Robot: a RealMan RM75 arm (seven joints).
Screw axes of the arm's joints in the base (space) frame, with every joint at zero. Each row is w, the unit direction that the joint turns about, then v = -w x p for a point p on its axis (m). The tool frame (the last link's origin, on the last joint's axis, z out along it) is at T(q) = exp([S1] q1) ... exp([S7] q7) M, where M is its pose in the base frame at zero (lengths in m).
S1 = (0, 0, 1, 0, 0, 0)
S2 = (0, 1, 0, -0.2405, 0, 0)
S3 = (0, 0, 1, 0, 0, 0)
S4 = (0, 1, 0, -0.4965, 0, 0)
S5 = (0, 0, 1, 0, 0, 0)
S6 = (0, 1, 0, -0.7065, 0, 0)
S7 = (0, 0, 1, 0, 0, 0)
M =
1 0 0 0
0 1 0 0
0 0 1 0.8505
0 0 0 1
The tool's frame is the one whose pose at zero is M.
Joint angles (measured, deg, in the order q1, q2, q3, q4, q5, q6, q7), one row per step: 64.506, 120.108, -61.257, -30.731, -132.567, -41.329, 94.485; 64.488, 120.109, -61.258, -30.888, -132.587, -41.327, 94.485; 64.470, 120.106, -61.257, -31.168, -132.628, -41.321, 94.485; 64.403, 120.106, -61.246, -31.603, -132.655, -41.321, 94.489; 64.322, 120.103, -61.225, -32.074, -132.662, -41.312, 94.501; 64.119, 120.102, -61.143, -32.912, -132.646, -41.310, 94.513; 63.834, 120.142, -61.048, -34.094, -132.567, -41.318, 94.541; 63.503, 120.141, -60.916, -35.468, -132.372, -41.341, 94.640; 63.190, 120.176, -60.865, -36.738, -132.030, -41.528, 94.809; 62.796, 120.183, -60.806, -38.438, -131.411, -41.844, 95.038; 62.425, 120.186, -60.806, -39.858, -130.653, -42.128, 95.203; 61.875, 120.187, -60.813, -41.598, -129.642, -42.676, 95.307
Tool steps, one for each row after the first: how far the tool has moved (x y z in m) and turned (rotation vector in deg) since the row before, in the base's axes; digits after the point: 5 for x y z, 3 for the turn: -0.00050, 0.00024, 0.00049, 0.099, 0.010, 0.106; -0.00100, 0.00048, 0.00093, 0.185, 0.013, 0.203; -0.00128, 0.00063, 0.00141, 0.277, 0.067, 0.260; -0.00134, 0.00070, 0.00159, 0.314, 0.105, 0.258; -0.00192, 0.00111, 0.00288, 0.557, 0.242, 0.378; -0.00289, 0.00127, 0.00370, 0.729, 0.401, 0.525; -0.00339, 0.00155, 0.00480, 0.878, 0.599, 0.530; -0.00340, 0.00074, 0.00376, 0.572, 0.703, 0.430; -0.00492, 0.00085, 0.00531, 0.710, 1.063, 0.589; -0.00417, 0.00037, 0.00437, 0.523, 1.059, 0.479; -0.00436, -0.00024, 0.00509, 0.426, 1.273, 0.586
